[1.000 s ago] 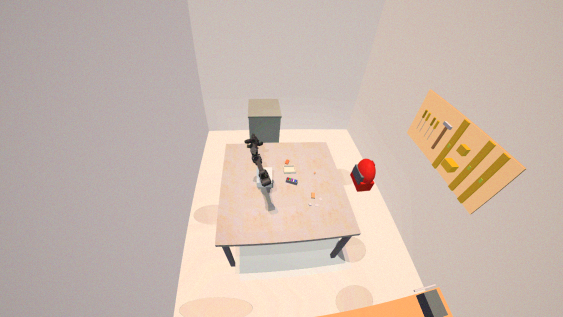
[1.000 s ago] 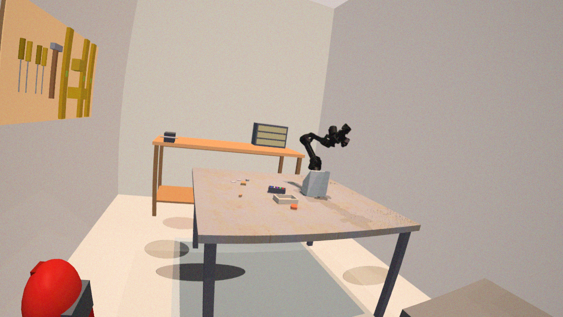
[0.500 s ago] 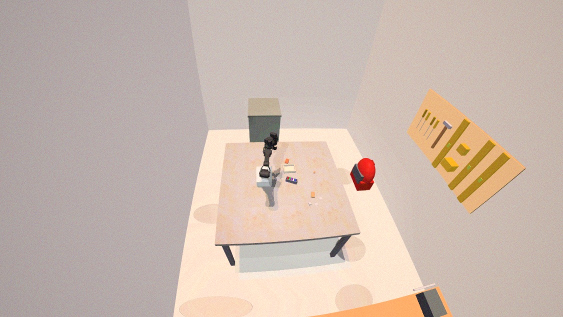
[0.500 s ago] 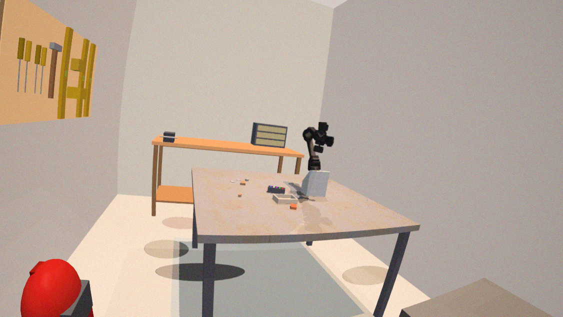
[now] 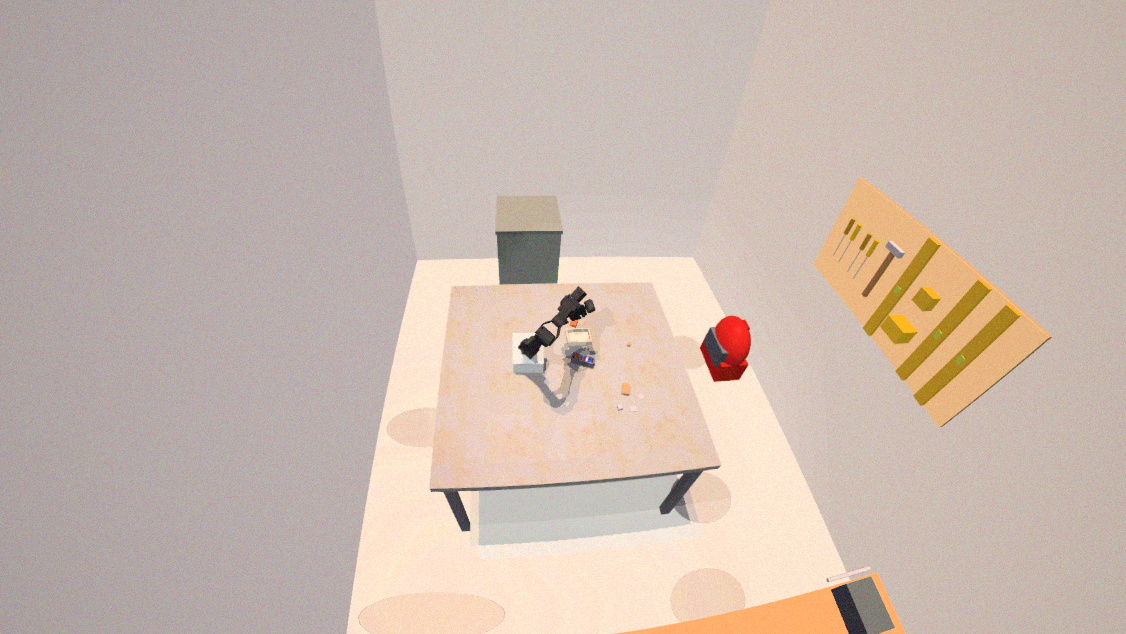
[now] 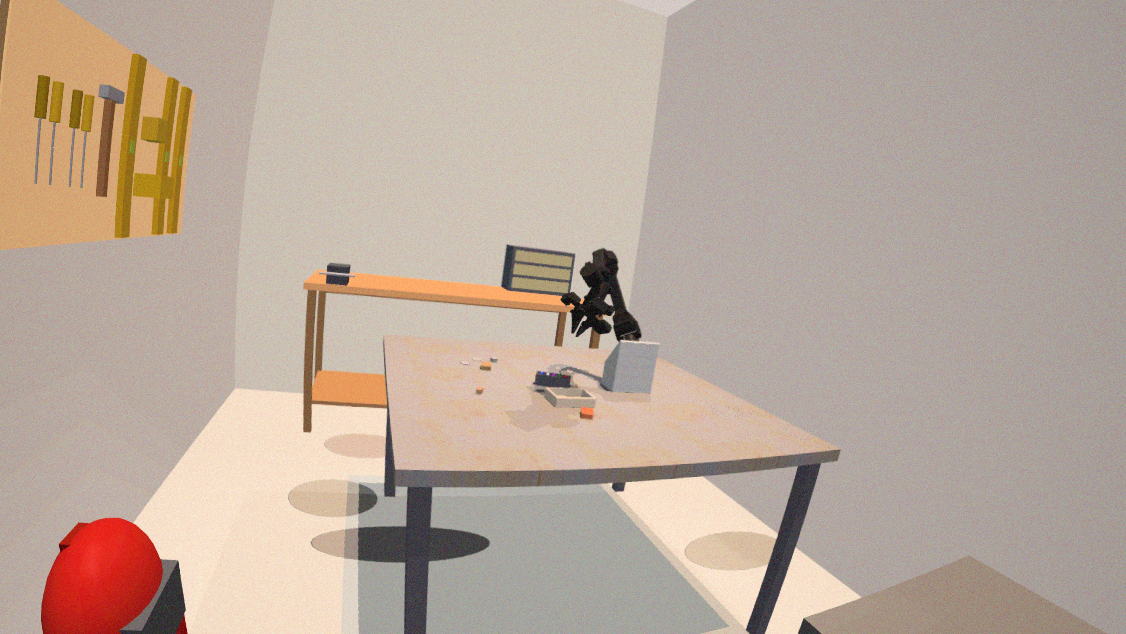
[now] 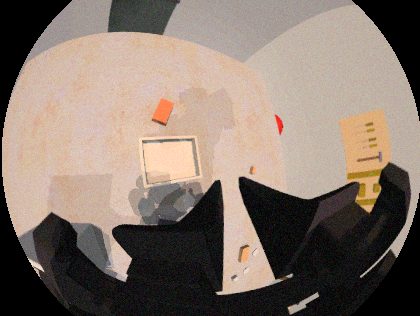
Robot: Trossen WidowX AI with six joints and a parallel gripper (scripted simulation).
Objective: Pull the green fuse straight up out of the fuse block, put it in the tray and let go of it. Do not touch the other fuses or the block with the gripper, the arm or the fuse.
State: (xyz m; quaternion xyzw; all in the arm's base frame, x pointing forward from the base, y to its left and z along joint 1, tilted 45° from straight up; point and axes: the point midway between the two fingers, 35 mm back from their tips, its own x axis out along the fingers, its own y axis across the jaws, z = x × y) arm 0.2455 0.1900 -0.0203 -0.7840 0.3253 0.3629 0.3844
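Now: the green fuse 180 mm below my gripper tip and 130 mm to the right of it. Round my gripper tip: red fuse: 180 mm below, 120 mm to the right, 20 mm behind; then beige tray: 210 mm below, 40 mm to the left; then purple fuse: 180 mm below, 130 mm to the right, 20 mm ahead.
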